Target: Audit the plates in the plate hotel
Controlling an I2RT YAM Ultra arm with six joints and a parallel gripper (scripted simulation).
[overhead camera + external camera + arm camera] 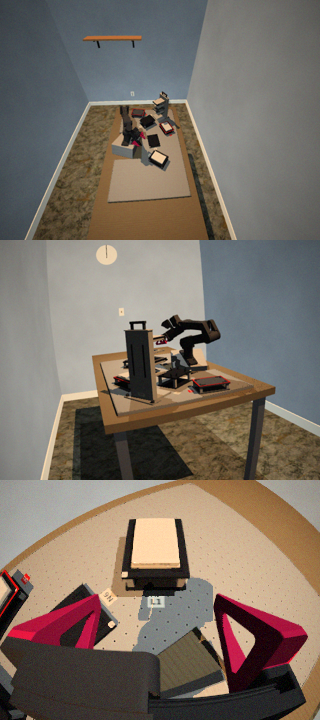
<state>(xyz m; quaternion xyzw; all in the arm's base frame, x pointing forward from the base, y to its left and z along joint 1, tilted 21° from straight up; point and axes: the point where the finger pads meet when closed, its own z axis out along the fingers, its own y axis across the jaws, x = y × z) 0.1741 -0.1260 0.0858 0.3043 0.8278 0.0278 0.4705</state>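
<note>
Now: the tan well plate 17 cm ahead of my hand, 9 cm to the right of it and 12 cm below it. From my hand the other things lie so: dark plate 14 cm ahead, 52 cm to the left, 1 cm below; then grey back panel 20 cm ahead, 57 cm to the left, 2 cm below; then H1 tag 4 cm ahead, 57 cm to the left, 18 cm below.
</note>
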